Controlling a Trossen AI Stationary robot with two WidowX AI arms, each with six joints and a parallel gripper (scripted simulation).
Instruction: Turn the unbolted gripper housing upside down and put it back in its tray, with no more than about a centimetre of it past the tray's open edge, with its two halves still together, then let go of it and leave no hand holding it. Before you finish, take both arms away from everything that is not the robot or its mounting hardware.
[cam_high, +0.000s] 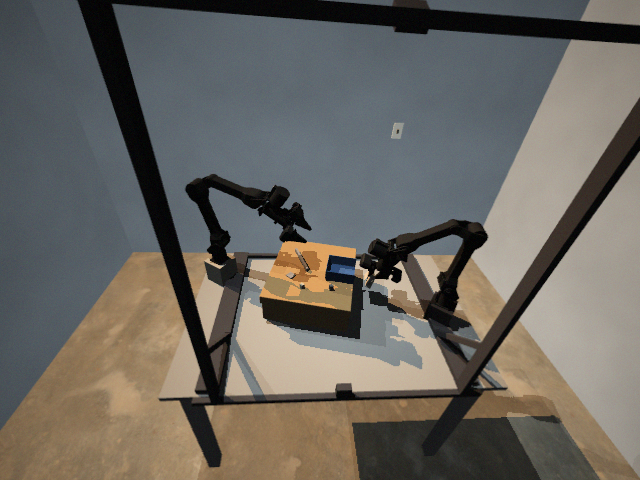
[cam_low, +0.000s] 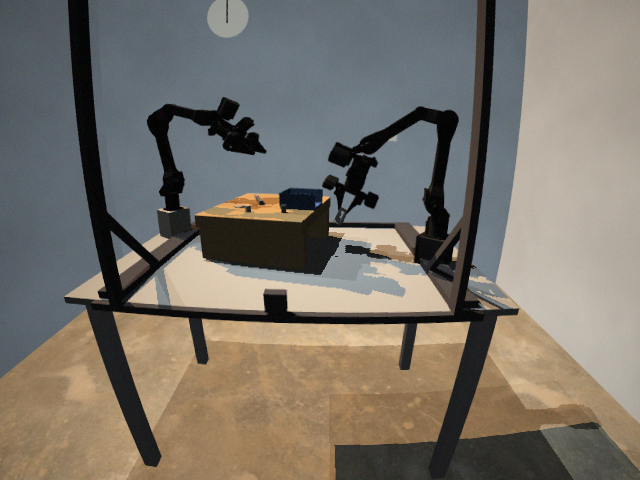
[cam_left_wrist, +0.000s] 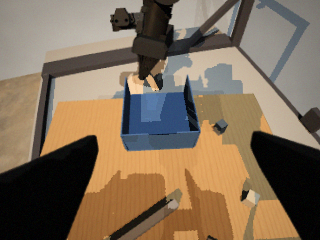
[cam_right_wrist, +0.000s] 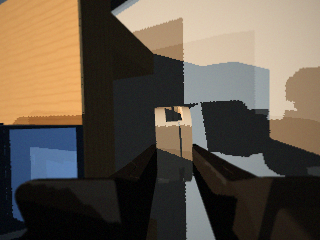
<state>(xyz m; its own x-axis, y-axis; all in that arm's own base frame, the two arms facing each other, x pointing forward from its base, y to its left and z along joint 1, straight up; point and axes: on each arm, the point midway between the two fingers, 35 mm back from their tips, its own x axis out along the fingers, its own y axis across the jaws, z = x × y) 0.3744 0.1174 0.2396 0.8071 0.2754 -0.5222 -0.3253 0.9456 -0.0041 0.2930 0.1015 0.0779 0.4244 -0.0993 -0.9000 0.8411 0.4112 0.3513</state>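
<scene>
My right gripper is now 5 cm above the white gripper housing, 3 cm to the right of it and 1 cm short of it. Also, from my right hand: grey rod 33 cm to the left, 1 cm below, 1 cm ahead; wooden block 27 cm to the left, 7 cm below, 3 cm behind; gripper housing half 5 cm below, 1 cm to the left, 1 cm ahead.
</scene>
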